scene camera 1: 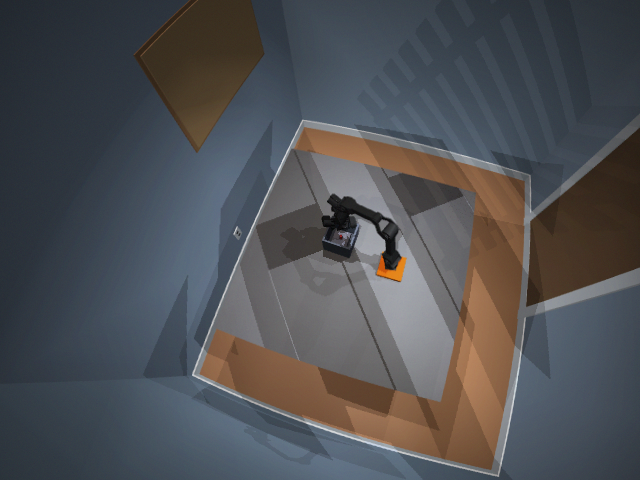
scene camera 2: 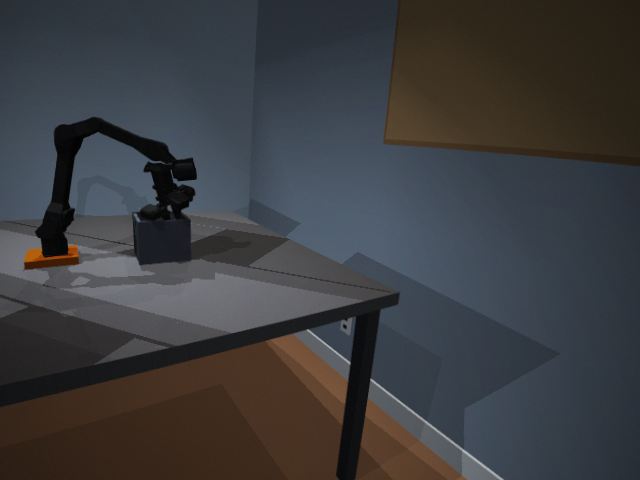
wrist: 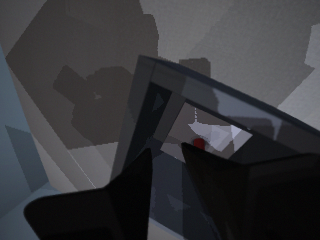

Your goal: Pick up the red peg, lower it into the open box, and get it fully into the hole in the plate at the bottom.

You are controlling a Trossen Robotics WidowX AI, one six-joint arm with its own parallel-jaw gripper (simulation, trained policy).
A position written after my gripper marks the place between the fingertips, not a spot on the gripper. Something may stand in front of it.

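On scene camera 2 I can see my gripper [scene camera 2: 174, 223] and a dark box [scene camera 2: 160, 241]. There's a plate as well, but scene camera 2 does not show it, since it's hidden by the dark box. The wrist view does give me the plate [wrist: 223, 137], along with the dark box [wrist: 159, 88] and my gripper [wrist: 166, 149].
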